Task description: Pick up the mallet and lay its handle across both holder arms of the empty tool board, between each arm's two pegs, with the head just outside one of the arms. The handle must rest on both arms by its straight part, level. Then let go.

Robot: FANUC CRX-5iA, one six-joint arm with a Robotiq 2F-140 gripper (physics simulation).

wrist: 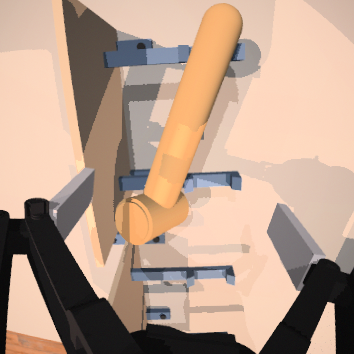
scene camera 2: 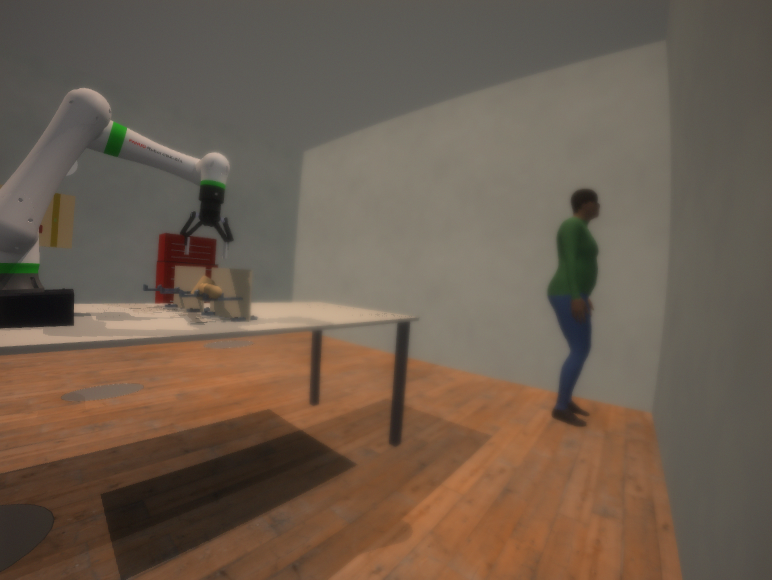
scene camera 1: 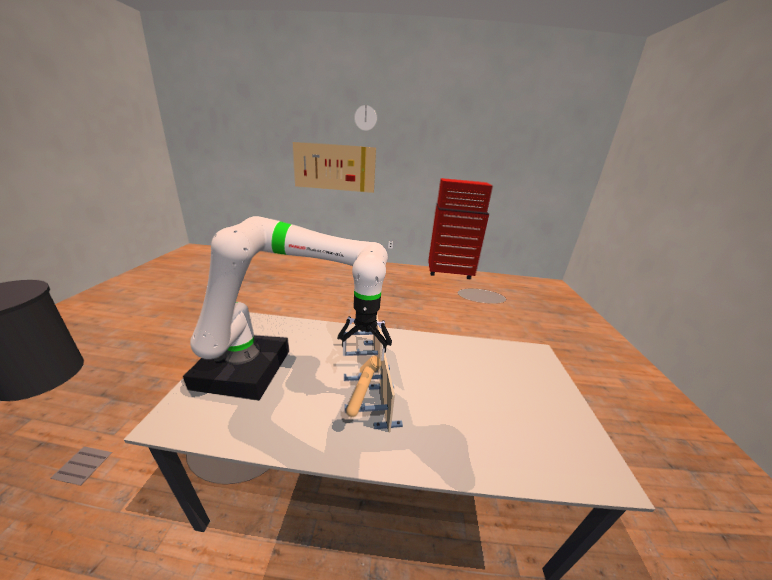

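Observation:
The tan mallet [scene camera 1: 361, 391] [scene camera 2: 209, 289] [wrist: 192, 100] lies slanted over the near tool board [scene camera 1: 389, 402] [scene camera 2: 242, 286] [wrist: 95, 125]. Its handle crosses one blue holder arm [wrist: 145, 56] near that arm's outer peg. At the other arm [wrist: 215, 181] the handle appears on the board side of the inner peg, not between the two pegs. The head [scene camera 1: 375, 364] [wrist: 150, 217] is just outside that arm, close to the board. Contact with each arm and level are hard to tell. My gripper [scene camera 1: 365, 344] [scene camera 2: 206, 249] [wrist: 184, 201] is open and empty above the head end.
A second board [scene camera 2: 187, 280] [wrist: 125, 300] with a blue arm [scene camera 1: 359, 352] [wrist: 165, 274] stands beyond the head. Both boards stand on the white table [scene camera 1: 486, 405]. In scene camera 2, a person in green [scene camera 2: 577, 261] stands beyond the table by the wall.

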